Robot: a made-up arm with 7 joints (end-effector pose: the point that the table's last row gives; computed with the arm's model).
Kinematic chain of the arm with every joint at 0, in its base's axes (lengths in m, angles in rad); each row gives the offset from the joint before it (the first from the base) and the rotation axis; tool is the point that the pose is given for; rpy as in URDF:
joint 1: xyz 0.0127 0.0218 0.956 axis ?
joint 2: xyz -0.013 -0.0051 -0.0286 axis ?
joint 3: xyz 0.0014 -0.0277 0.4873 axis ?
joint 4: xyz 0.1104 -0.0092 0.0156 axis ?
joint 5: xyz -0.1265 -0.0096 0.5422 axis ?
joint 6: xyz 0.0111 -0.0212 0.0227 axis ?
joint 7: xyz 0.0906 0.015 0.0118 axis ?
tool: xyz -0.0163 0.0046 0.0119 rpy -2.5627 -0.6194 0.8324
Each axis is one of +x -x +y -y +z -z.
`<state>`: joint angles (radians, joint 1 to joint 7).
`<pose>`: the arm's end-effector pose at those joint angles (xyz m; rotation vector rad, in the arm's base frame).
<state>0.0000 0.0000 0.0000 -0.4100 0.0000 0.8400 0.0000</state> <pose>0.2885 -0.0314 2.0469 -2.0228 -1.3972 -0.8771</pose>
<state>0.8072 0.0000 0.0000 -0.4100 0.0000 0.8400 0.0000</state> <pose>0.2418 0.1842 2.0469 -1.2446 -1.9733 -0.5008</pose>
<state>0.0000 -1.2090 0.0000 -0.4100 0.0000 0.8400 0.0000</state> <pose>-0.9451 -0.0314 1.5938 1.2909 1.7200 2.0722</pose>
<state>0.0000 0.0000 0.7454 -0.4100 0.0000 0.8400 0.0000</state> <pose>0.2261 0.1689 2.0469 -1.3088 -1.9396 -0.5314</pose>
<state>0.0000 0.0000 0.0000 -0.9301 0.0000 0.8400 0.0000</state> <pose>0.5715 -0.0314 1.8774 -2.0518 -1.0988 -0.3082</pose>
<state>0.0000 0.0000 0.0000 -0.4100 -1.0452 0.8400 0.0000</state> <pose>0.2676 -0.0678 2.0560 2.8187 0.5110 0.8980</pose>
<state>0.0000 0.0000 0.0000 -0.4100 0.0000 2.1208 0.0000</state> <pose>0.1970 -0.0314 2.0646 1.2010 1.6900 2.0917</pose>
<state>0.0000 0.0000 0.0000 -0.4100 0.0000 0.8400 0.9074</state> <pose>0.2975 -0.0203 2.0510 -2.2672 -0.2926 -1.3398</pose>
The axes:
joint 1: +z
joint 2: +y
joint 3: +z
joint 4: -y
joint 5: +z
joint 6: -y
joint 7: -z

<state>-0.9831 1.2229 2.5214 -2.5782 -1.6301 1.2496 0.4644</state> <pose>0.1995 0.3156 1.3433 1.2613 2.6998 0.4527</pose>
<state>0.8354 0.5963 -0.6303 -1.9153 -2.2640 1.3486 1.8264</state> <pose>0.8785 0.2058 0.9111 0.8595 1.1312 0.6074</pose>
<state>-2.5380 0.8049 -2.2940 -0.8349 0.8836 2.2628 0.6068</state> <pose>-0.5860 0.0112 1.8929 0.4049 -1.2545 -0.8091</pose>
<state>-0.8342 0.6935 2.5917 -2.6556 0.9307 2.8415 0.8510</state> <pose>0.0552 0.4349 1.2580 -1.2929 -0.4676 -0.0168</pose>
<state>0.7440 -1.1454 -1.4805 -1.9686 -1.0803 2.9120 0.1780</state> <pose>0.2286 -0.7484 1.2007 1.9801 1.0797 2.0030</pose>
